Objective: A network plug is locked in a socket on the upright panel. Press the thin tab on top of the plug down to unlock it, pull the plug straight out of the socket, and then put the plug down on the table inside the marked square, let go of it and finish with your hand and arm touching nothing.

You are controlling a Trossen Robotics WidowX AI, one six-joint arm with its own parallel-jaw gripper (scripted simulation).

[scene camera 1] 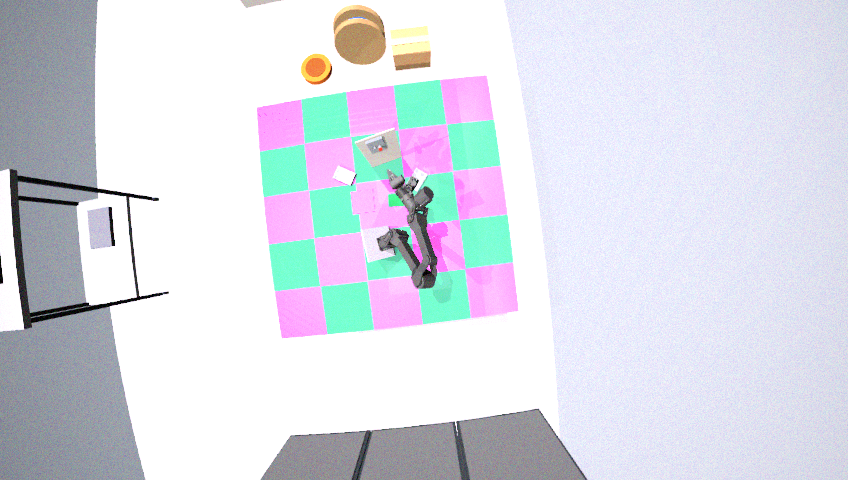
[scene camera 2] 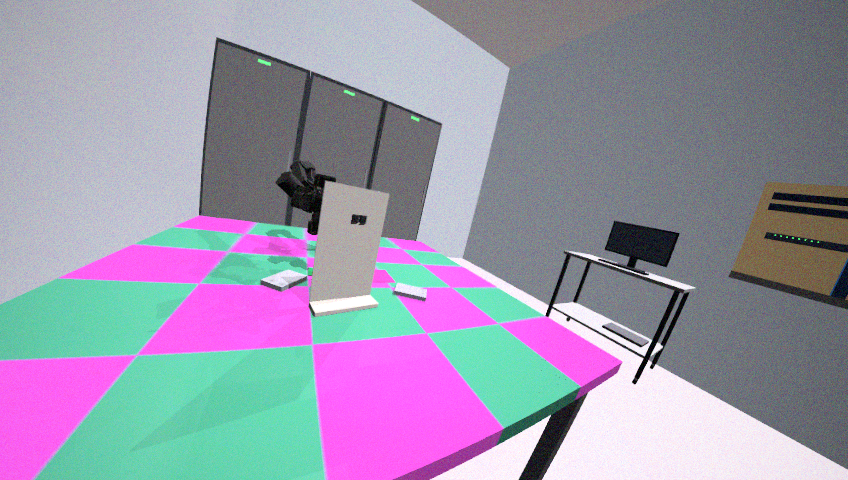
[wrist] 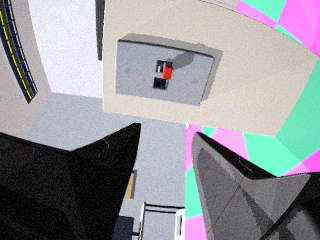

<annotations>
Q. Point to an upright panel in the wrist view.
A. At 232, 72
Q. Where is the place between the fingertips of my gripper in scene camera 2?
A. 337, 210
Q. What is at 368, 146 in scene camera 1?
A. An upright panel.
</annotations>
